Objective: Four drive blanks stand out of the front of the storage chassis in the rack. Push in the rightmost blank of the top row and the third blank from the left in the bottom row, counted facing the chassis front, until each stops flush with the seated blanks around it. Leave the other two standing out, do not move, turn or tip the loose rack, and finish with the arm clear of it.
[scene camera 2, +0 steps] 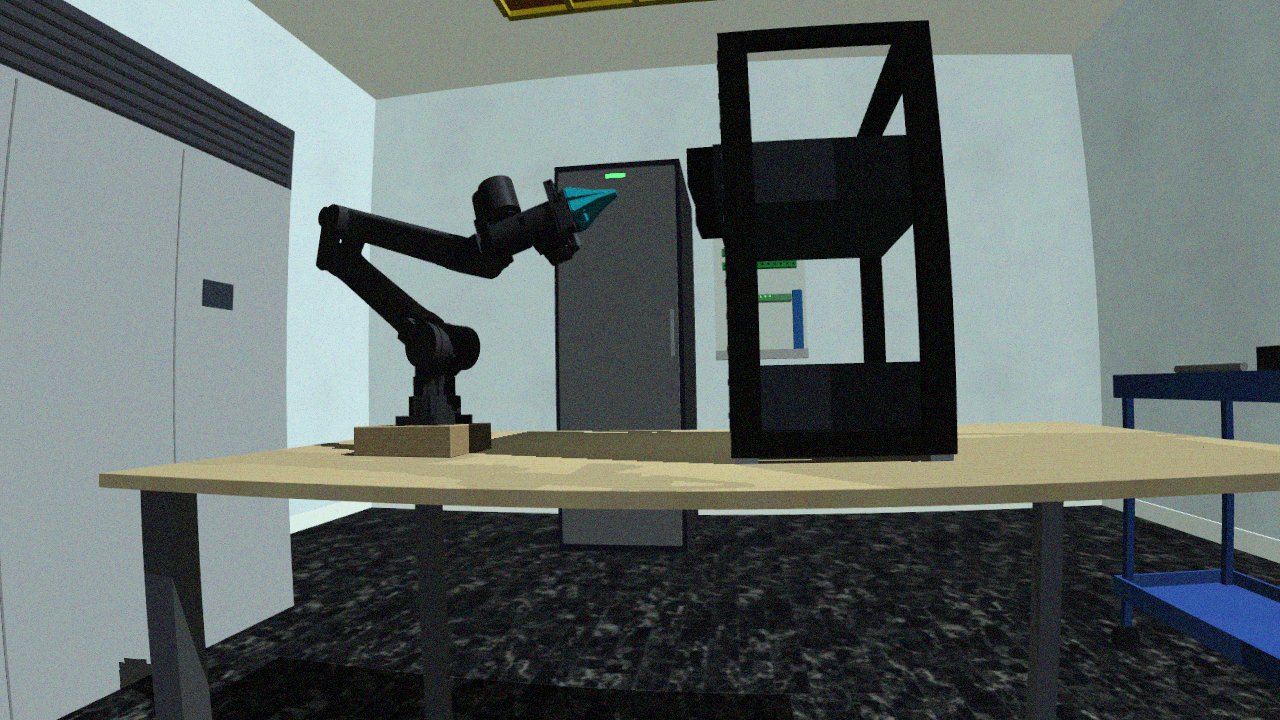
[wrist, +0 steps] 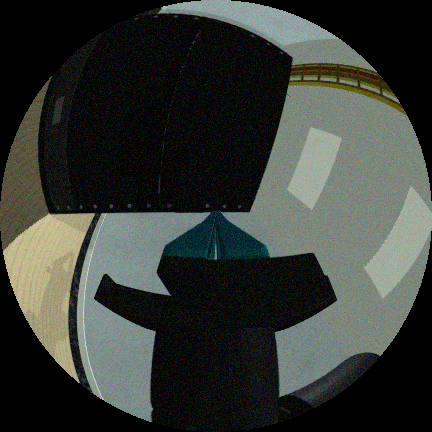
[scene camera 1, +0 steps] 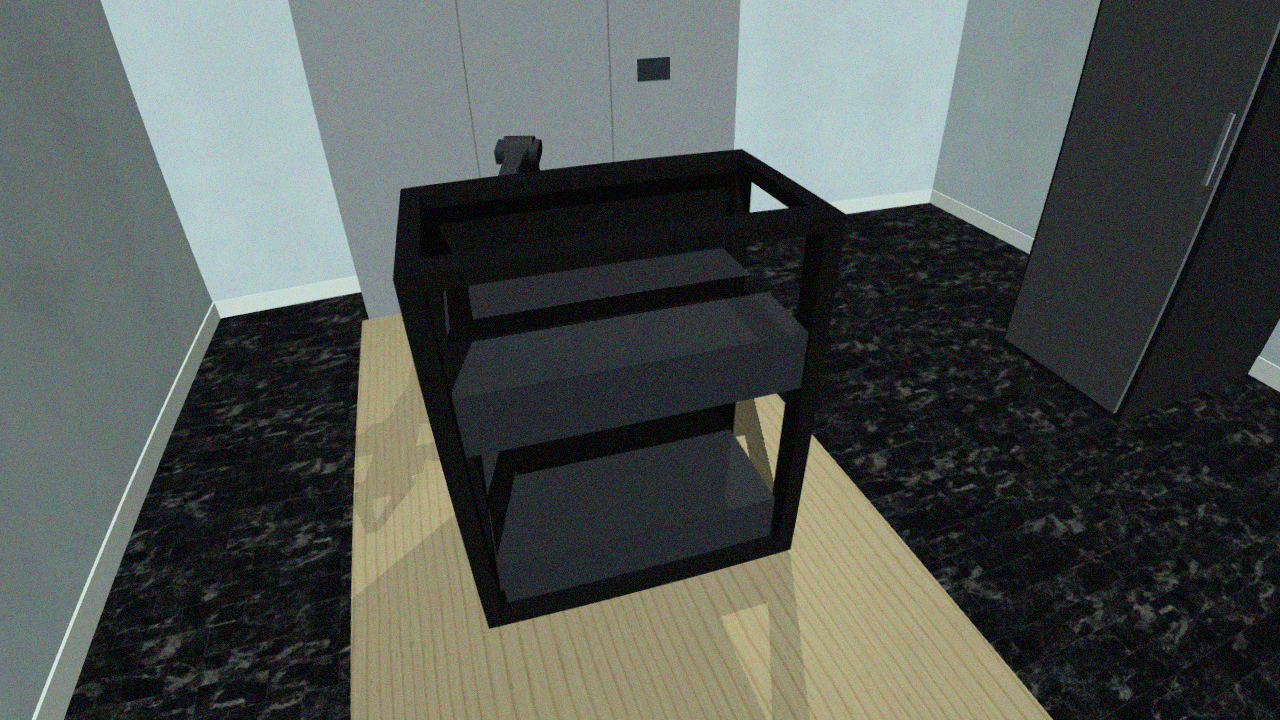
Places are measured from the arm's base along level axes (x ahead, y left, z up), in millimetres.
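Where they show: gripper, between the fingertips: (scene camera 2: 616,192) (wrist: 215,215); arm's base, origin of its link: (scene camera 2: 435,424).
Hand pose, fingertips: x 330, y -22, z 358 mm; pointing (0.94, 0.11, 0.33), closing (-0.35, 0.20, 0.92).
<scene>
Each offset is from my fingertips to the top centre of the thing. "*": to the spot under its first point. Level surfaces: height alone.
The loose black rack {300 mm ahead, 162 mm left, 192 mm up} (scene camera 1: 799,385) (scene camera 2: 935,268) (wrist: 115,209) stands upright on the table. The dark storage chassis (scene camera 1: 626,385) (scene camera 2: 832,197) sits in its middle bay. In scene camera 2 a dark block {* 142 mm ahead, 30 mm right, 20 mm down} (scene camera 2: 705,192) stands out of the rack's front at chassis height; single blanks cannot be told apart. In the wrist view the rack front is almost black, with a row of small holes along its lower edge, so the blanks do not show clearly. My gripper (scene camera 2: 614,193) (wrist: 215,215) is shut and empty, its teal tips pointing toward the rack front, apart from the protruding block at near its height.
Another dark unit (scene camera 1: 640,510) (scene camera 2: 832,394) sits at the rack's bottom. My arm stands on a wooden block (scene camera 2: 411,440) on the table {404 mm down} (scene camera 1: 608,680) (scene camera 2: 626,492). A dark cabinet (scene camera 1: 1109,214) (scene camera 2: 617,313), a blue cart (scene camera 2: 1199,386) and a yellow overhead tray (scene camera 2: 608,10) are farther off.
</scene>
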